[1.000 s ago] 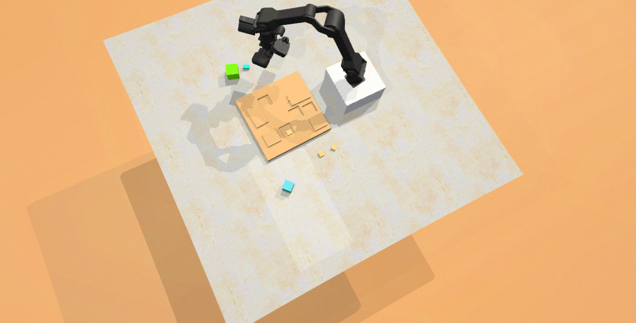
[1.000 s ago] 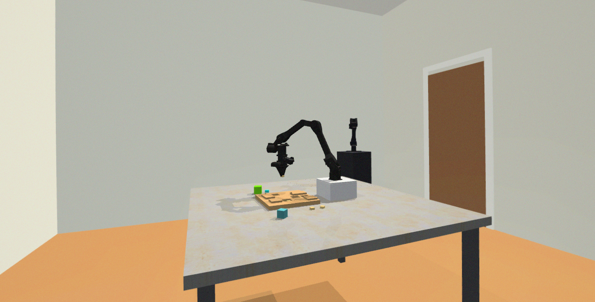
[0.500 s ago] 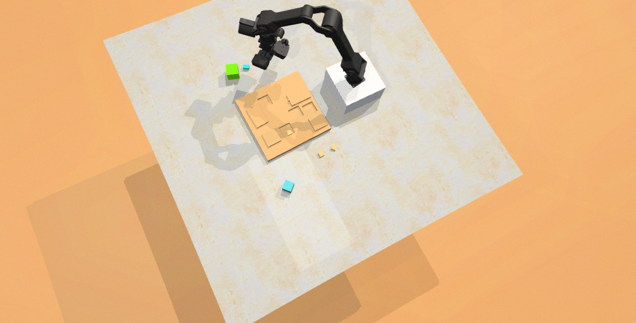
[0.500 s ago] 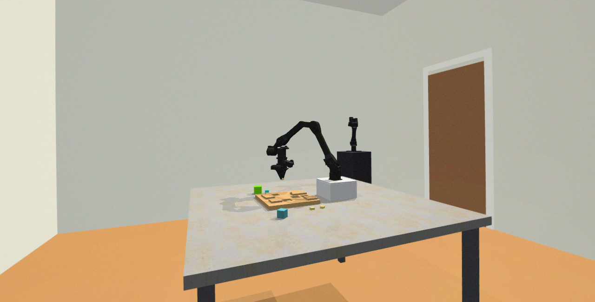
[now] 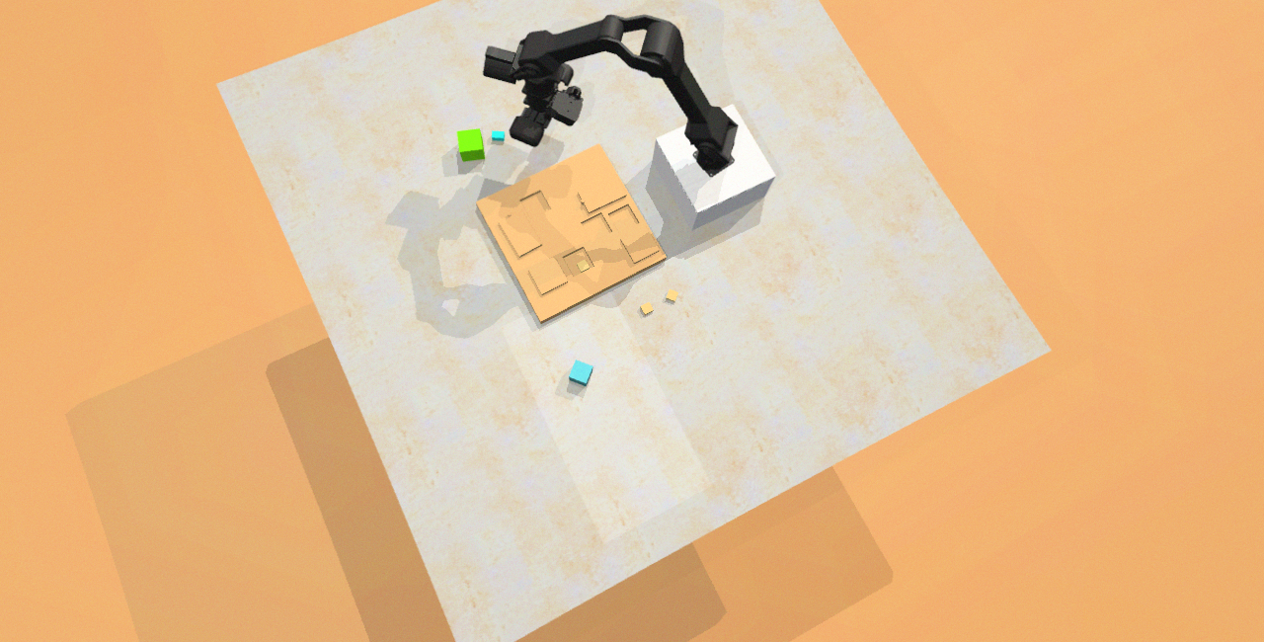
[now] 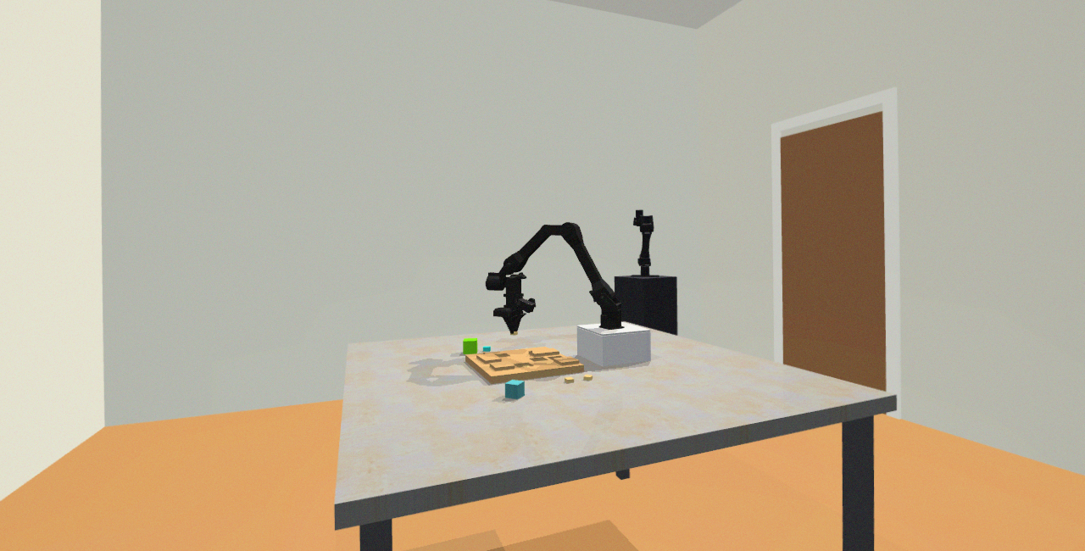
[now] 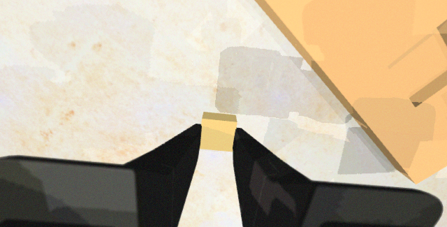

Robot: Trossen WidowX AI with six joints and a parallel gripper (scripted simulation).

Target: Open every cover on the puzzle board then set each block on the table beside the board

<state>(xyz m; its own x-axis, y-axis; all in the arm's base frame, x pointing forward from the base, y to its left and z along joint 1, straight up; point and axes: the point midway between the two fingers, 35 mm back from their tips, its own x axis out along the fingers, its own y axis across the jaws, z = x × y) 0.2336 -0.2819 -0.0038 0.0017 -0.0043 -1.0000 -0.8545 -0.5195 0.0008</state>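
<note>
Now: the tan puzzle board 24 cm to the left of my gripper tip, 8 cm ahead of it and 5 cm below it. From my gripper tip the other things lie so: small cyan block (9 cm ahead, 6 cm below, 5 cm to the right); green cube (15 cm ahead, 6 cm to the right, 4 cm below); cyan cube (48 cm to the left, 24 cm ahead, 5 cm below).
</note>
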